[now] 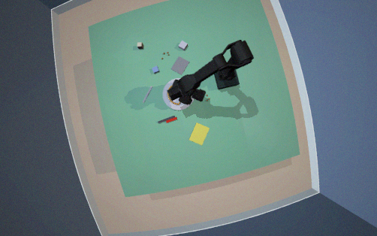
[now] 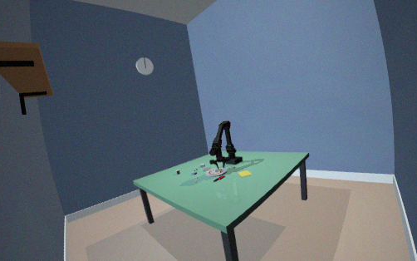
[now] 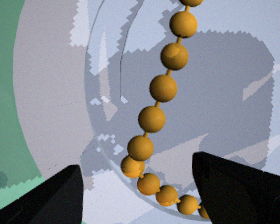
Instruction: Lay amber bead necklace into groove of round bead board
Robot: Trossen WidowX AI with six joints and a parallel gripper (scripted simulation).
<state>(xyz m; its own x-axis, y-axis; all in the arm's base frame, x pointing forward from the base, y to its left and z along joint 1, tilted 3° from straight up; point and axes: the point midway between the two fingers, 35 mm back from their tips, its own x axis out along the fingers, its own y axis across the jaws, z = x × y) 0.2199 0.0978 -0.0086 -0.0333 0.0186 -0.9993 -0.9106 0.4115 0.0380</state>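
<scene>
The round grey bead board lies 6 cm ahead of my gripper tip and 1 cm below it. Round my gripper tip: blue block 21 cm ahead, 16 cm to the right, 1 cm below; red-handled tool 16 cm to the left, 13 cm ahead, 1 cm below; grey plate 18 cm to the right, 5 cm ahead, 1 cm below.
</scene>
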